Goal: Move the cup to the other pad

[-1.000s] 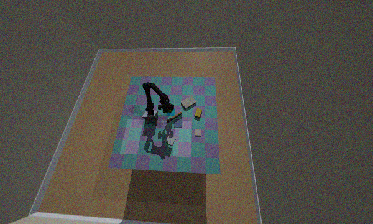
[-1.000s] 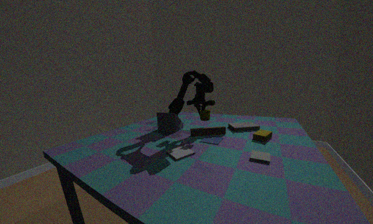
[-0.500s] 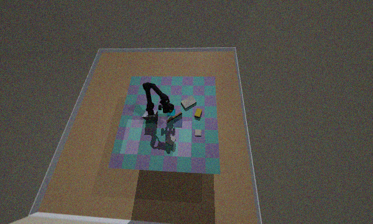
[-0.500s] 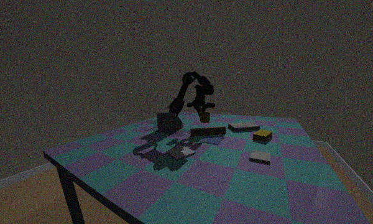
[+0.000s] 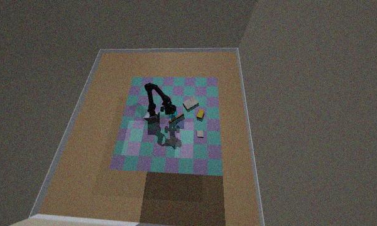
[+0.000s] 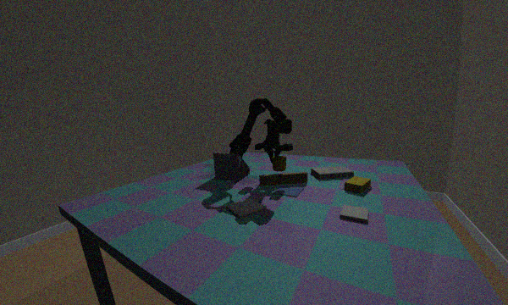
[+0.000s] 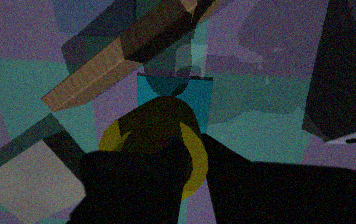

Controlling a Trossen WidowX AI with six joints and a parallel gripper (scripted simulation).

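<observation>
My gripper tip is 80 mm above the teal pad and 30 mm short of it. From my gripper tip the other things lie so: blue-grey pad: 170 mm to the right, 110 mm ahead, 80 mm below; then grey slab: 280 mm ahead, 110 mm to the left, 60 mm below; then long brown block: 80 mm to the right, 70 mm ahead, 60 mm below.
</observation>
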